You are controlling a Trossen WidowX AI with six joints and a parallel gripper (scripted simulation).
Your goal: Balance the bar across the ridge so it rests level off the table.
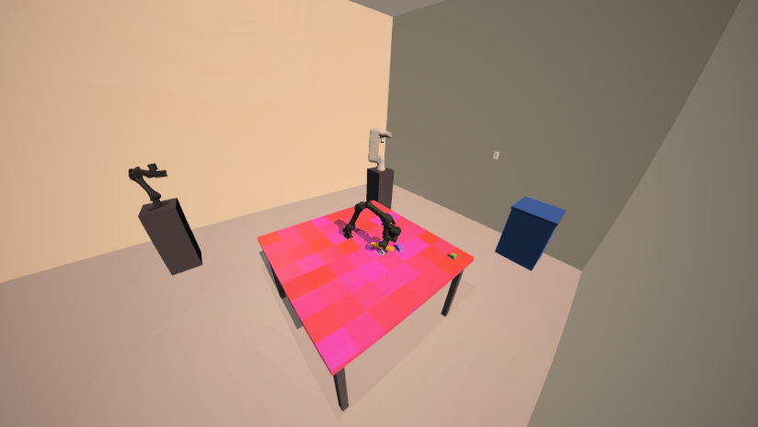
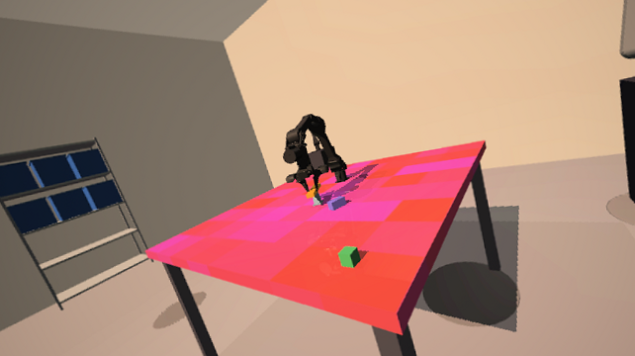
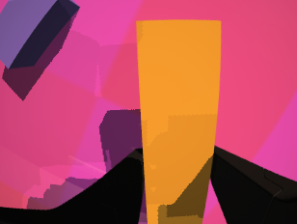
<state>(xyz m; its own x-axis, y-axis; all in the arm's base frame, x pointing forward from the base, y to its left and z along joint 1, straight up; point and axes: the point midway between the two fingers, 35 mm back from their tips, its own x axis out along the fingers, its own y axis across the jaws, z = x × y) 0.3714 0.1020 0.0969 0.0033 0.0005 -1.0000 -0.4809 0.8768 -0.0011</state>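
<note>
Now: gripper tip 2 cm past the orange bar and 1 cm to the left of it. The rest, counted from my gripper tip: green cube (37 cm ahead, 40 cm to the left, 5 cm below); purple block (3 cm ahead, 13 cm to the left, 5 cm below).
</note>
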